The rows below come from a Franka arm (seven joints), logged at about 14 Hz.
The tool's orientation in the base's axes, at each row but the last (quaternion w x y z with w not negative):
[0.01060 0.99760 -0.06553 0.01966]
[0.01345 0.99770 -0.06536 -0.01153]
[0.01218 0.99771 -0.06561 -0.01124]
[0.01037 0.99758 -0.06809 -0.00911]
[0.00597 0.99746 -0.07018 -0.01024]
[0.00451 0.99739 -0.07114 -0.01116]
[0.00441 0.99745 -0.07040 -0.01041]
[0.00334 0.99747 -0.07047 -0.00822]
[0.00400 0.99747 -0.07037 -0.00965]
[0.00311 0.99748 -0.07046 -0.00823]
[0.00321 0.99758 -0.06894 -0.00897]
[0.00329 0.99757 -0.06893 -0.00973]
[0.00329 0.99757 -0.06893 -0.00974]
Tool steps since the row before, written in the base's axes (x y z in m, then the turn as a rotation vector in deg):
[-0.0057 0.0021 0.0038 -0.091 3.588 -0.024]
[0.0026 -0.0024 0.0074 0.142 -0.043 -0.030]
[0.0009 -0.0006 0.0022 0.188 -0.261 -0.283]
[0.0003 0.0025 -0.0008 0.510 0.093 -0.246]
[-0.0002 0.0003 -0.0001 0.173 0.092 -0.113]
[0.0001 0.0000 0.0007 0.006 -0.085 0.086]
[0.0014 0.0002 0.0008 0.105 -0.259 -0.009]
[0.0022 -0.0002 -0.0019 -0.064 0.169 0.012]
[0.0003 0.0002 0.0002 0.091 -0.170 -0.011]
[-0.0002 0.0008 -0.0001 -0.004 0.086 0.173]
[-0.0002 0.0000 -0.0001 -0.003 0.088 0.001]
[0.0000 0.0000 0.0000 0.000 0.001 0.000]
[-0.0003 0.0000 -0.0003 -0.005 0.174 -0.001]
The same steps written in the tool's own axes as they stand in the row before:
[-0.0058 -0.0013 -0.0041 -0.559 -3.545 -0.065]
[0.0027 0.0023 -0.0074 0.147 0.023 0.028]
[0.0009 0.0005 -0.0022 0.226 0.227 0.284]
[0.0000 -0.0025 0.0007 0.497 -0.167 0.234]
[-0.0002 -0.0003 0.0001 0.161 -0.117 0.108]
[0.0001 0.0000 -0.0007 0.016 0.084 -0.085]
[0.0013 -0.0004 -0.0008 0.141 0.242 0.009]
[0.0022 -0.0001 0.0019 -0.087 -0.158 -0.012]
[0.0003 -0.0002 -0.0002 0.114 0.155 0.010]
[-0.0003 -0.0008 0.0001 -0.019 -0.083 -0.173]
[-0.0002 0.0000 0.0001 -0.015 -0.087 -0.001]
[0.0000 0.0000 0.0000 0.000 -0.001 0.000]
[-0.0003 0.0000 0.0003 -0.029 -0.172 0.000]

